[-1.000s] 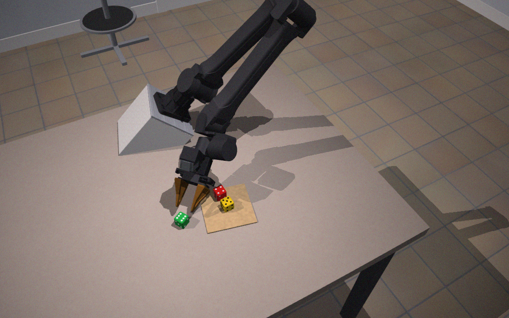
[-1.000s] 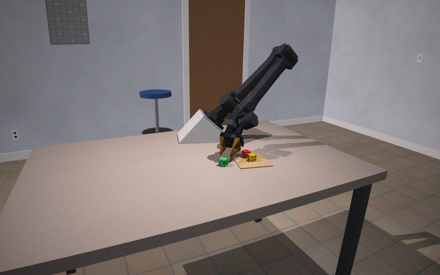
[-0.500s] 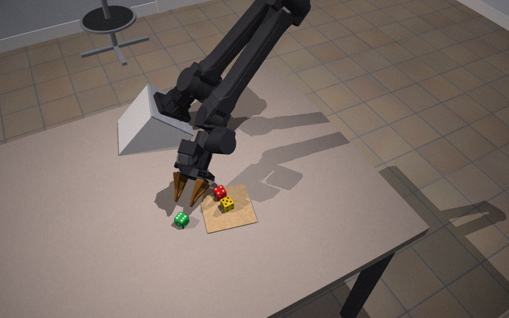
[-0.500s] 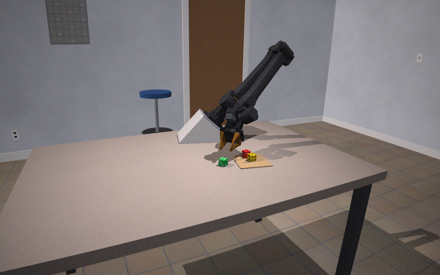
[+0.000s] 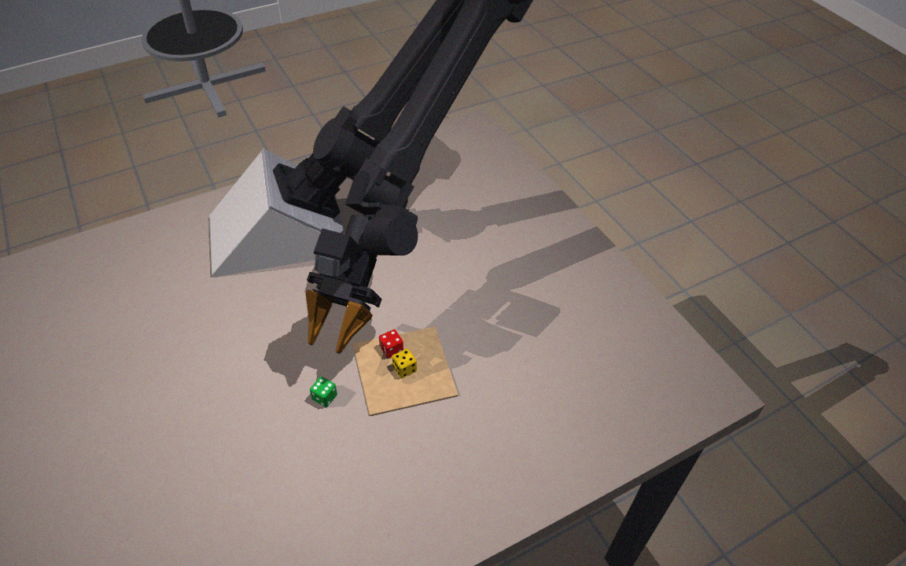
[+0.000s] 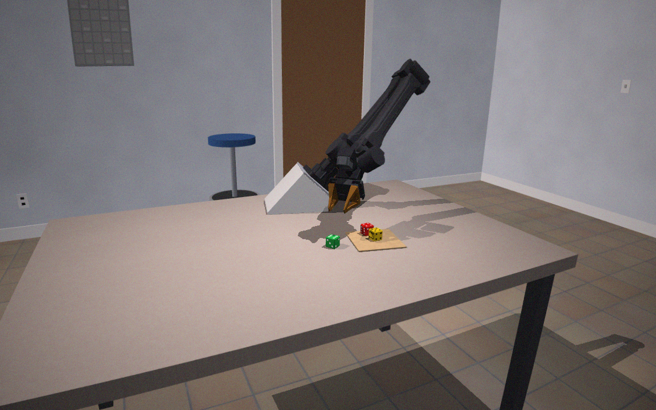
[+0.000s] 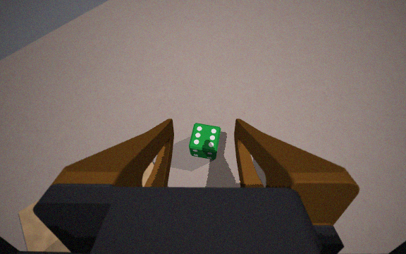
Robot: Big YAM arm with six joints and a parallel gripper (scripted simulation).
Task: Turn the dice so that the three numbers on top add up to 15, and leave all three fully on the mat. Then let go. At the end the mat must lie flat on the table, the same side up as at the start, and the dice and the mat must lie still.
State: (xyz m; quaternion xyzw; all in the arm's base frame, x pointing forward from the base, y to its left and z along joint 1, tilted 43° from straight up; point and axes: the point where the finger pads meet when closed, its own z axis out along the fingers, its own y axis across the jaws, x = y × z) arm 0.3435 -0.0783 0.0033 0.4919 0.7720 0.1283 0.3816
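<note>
Right now my hand is 90 mm above the green die, 20 mm to the left of it and 20 mm short of it. The rest, counted from my hand: yellow die 110 mm to the left, 80 mm below, 20 mm ahead; then tan mat 110 mm to the left, 100 mm below, 20 mm ahead; then red die 110 mm to the left, 80 mm below, 20 mm behind.
</note>
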